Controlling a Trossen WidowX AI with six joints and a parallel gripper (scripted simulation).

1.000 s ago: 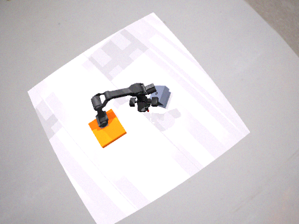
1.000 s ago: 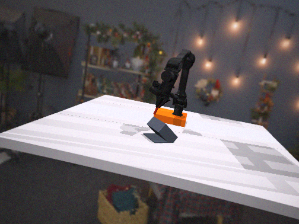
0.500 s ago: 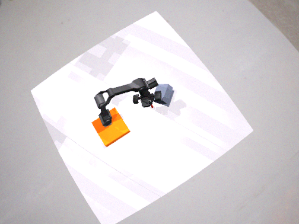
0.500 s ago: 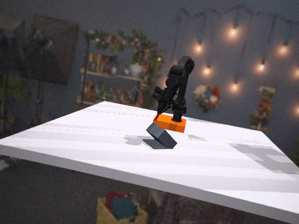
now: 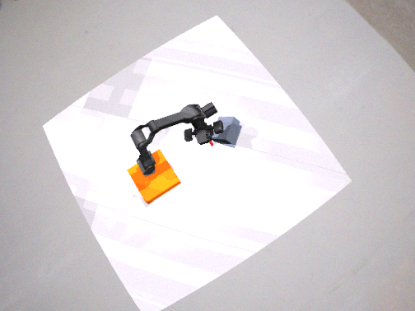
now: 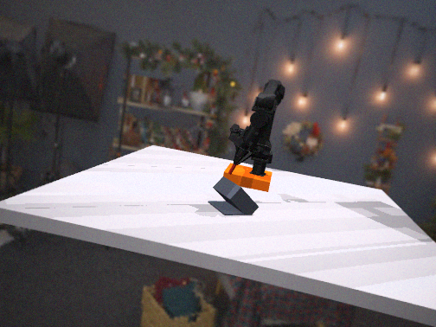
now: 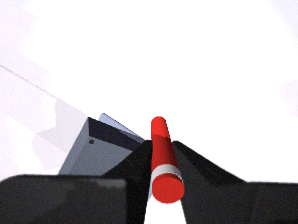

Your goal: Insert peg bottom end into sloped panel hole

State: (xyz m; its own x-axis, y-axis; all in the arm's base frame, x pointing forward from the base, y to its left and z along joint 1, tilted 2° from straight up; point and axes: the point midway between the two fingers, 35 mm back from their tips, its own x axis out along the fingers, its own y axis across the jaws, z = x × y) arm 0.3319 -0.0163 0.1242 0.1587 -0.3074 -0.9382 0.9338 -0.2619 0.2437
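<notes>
Now: the sloped panel 100 mm ahead of my gripper tip, 90 mm below it and 50 mm to the left of it. From my gripper tip the other things lie so: red peg: 20 mm above, 10 mm to the left; flat grey foot: 130 mm below, 110 mm ahead, 40 mm to the left.
</notes>
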